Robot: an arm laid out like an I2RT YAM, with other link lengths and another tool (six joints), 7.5 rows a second.
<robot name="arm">
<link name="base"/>
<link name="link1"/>
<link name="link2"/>
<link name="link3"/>
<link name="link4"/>
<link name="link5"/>
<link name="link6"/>
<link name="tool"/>
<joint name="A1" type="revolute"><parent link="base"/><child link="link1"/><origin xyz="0 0 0.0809" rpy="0 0 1.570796"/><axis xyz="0 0 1"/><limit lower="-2.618" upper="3.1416"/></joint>
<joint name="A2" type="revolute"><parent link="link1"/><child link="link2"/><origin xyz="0.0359 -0.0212 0.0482" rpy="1.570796 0 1.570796"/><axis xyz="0 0 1"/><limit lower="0" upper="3.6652"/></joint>
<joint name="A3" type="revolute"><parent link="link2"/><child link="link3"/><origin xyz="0.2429 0 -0.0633" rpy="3.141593 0 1.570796"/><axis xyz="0 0 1"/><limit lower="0" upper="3.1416"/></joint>
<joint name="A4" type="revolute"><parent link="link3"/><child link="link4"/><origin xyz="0.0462 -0.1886 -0.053" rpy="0 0 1.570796"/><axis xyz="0 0 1"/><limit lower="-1.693" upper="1.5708"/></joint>
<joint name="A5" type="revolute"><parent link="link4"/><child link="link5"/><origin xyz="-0.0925 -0.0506 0.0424" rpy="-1.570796 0 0"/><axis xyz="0 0 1"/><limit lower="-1.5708" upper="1.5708"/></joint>
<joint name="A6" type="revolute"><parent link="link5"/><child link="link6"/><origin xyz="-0.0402 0 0.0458" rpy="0 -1.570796 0"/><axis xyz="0 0 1"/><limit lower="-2.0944" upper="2.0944"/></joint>
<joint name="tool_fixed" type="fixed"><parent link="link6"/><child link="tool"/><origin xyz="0.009 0.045 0.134" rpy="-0.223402 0 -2.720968"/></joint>
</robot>
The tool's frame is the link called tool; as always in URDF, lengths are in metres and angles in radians.
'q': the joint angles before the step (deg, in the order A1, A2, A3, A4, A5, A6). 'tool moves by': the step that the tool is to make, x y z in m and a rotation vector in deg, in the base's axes. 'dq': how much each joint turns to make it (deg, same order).
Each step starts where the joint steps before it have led.
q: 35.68 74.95 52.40 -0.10 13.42 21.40
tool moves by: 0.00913 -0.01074 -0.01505 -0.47 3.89 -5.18
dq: -0.27 2.01 1.92 -4.38 3.67 3.91
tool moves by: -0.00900 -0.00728 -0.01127 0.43 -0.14 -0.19
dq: -0.13 -2.50 -5.52 3.30 -0.07 0.28
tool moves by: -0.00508 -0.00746 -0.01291 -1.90 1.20 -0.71
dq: 0.00 -0.89 -1.87 -0.97 1.02 -0.45
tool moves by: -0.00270 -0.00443 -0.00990 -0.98 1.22 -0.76
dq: 0.06 -0.13 -1.03 -0.77 0.76 0.34
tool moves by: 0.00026 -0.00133 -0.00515 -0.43 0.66 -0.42
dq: -0.03 0.47 -0.22 -0.17 0.32 0.24
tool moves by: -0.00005 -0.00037 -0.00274 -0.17 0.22 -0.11
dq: 0.01 0.22 -0.33 0.25 0.11 0.06
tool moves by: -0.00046 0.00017 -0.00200 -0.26 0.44 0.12
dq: 0.00 0.21 0.18 -0.46 -0.12 -0.03
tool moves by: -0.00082 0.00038 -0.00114 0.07 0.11 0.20
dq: 0.01 -0.04 -0.30 0.21 -0.22 0.00
